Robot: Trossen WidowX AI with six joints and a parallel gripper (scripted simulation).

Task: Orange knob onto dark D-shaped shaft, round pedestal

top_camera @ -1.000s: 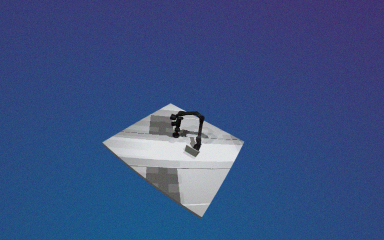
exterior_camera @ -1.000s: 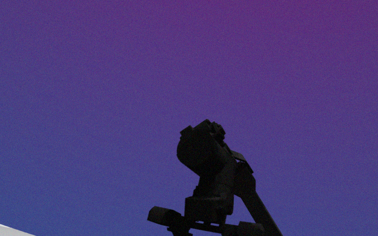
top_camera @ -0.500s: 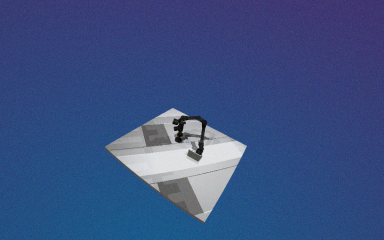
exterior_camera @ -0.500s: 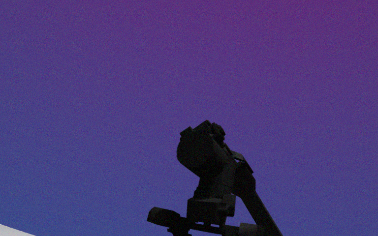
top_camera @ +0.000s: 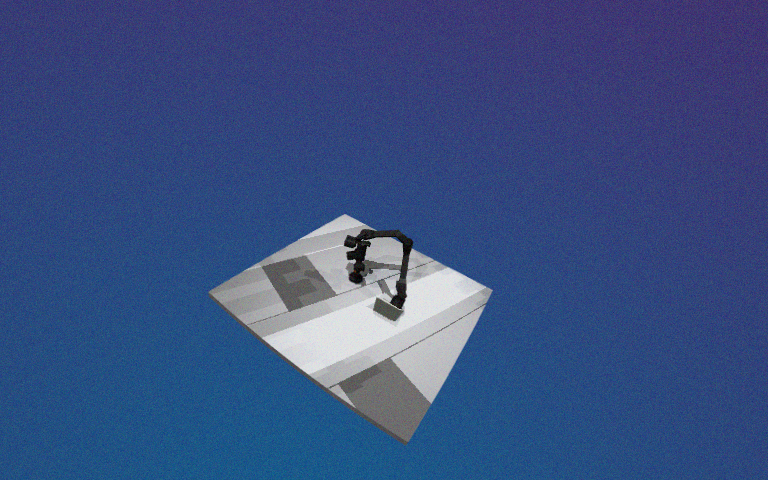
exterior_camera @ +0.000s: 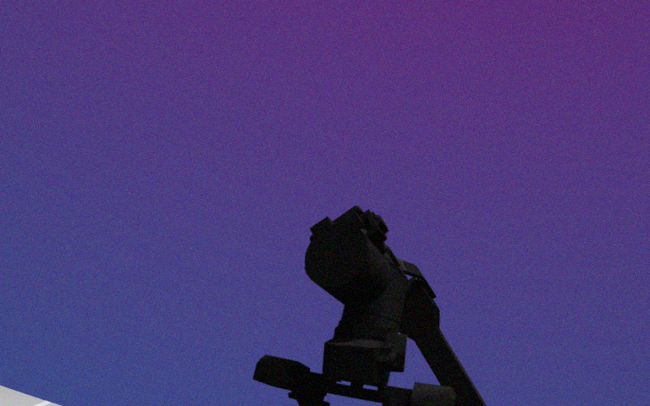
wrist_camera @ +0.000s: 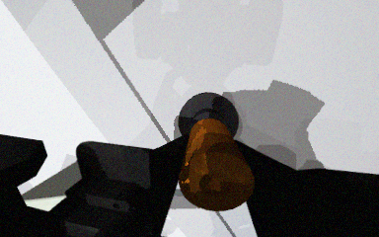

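The orange knob lies 20 mm above my gripper tip. Round my gripper tip: dark round pedestal 40 mm below.
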